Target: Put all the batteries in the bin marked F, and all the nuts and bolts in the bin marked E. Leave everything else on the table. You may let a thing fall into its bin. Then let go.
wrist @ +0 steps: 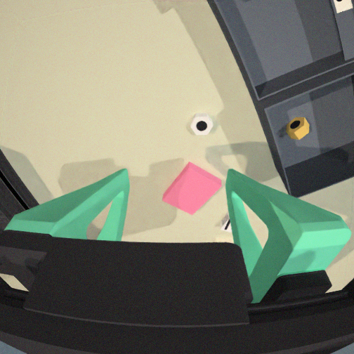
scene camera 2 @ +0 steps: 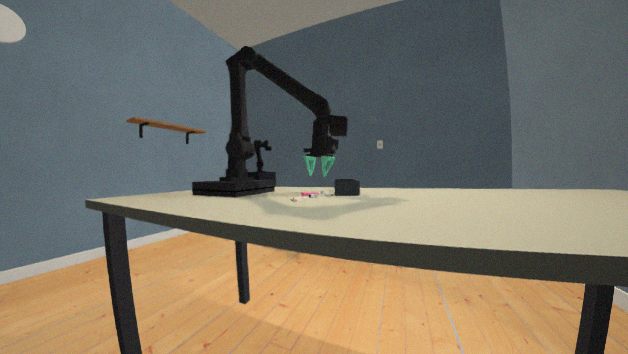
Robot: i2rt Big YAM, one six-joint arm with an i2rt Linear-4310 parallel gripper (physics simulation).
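Seen in the pictures: gripper, fingertip midpoint: (scene camera 2: pixel 317 176); arm's base at its link origin: (scene camera 2: pixel 237 180).
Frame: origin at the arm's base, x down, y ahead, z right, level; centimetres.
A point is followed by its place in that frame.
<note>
My gripper (scene camera 2: pixel 318 175) {z -13.2, x -1.5, y 31.4 cm} (wrist: pixel 177 177) is open and empty, pointing down above the table. In the wrist view a white hex nut (wrist: pixel 194 124) with a dark hole lies on the table, ahead of the fingertips and left of the dark bins (scene camera 2: pixel 347 187) {z -11.8, x 2.3, y 44.2 cm} (wrist: pixel 262 103). A yellow nut (wrist: pixel 302 132) lies inside the nearer compartment at the right, whose letter does not show. A small white piece with a black mark (wrist: pixel 226 223) is partly hidden behind the right finger; I cannot tell what it is. No battery can be made out.
A pink block (scene camera 2: pixel 309 193) {z -5.3, x 4.2, y 33.3 cm} (wrist: pixel 192 189) lies on the table, between the fingers as seen in the wrist view and below them. A small pale object (scene camera 2: pixel 294 199) {z 6.6, x 4.5, y 36.8 cm} lies near it. A cut-off white label (wrist: pixel 343 6) is on the farther compartment. The robot's base (scene camera 2: pixel 232 187) {z 10.5, x 1.7, y 13.1 cm} stands at the left.
</note>
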